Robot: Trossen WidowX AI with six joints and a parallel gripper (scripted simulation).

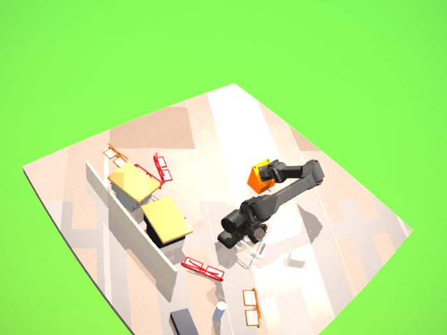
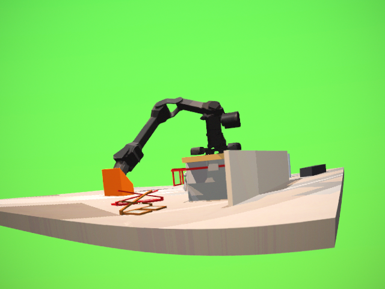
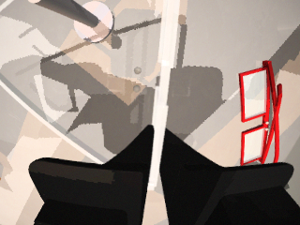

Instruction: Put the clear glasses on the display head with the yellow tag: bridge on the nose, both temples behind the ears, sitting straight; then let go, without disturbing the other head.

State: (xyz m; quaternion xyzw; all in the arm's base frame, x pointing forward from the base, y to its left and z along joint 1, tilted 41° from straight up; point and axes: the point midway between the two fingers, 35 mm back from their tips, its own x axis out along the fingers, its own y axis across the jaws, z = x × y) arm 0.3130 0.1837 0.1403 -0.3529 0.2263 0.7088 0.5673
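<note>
The peg lies 80 mm behind my gripper tip, 60 mm to the left of it and 40 mm below it. The rest, counted from my gripper tip: black display head (170 mm ahead, 170 mm to the right); white cube (180 mm behind, 160 mm to the left, 30 mm below); dark box (340 mm ahead, 220 mm to the left, 40 mm below).
</note>
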